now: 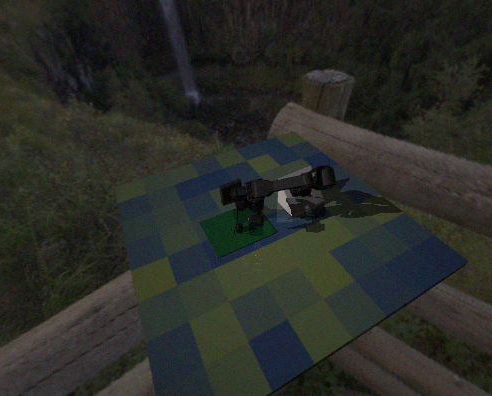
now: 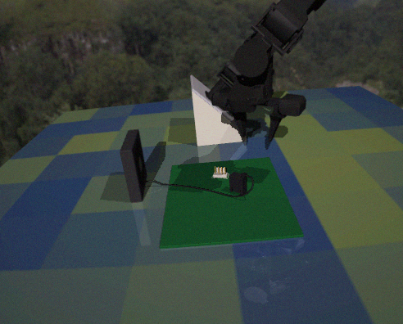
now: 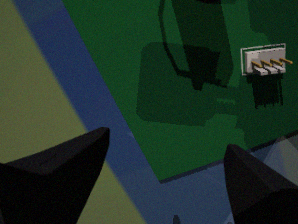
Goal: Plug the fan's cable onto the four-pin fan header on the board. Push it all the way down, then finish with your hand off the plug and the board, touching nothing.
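Right now my gripper tip is 70 mm above the black plug, 60 mm short of it and 50 mm to the left of it. The rest, counted from my gripper tip: white four-pin fan header (90 mm below, 80 mm to the right, 10 mm behind); then black fan (260 mm to the right, 30 mm below, 10 mm behind); then green board (100 mm below, 80 mm to the right, 60 mm ahead).
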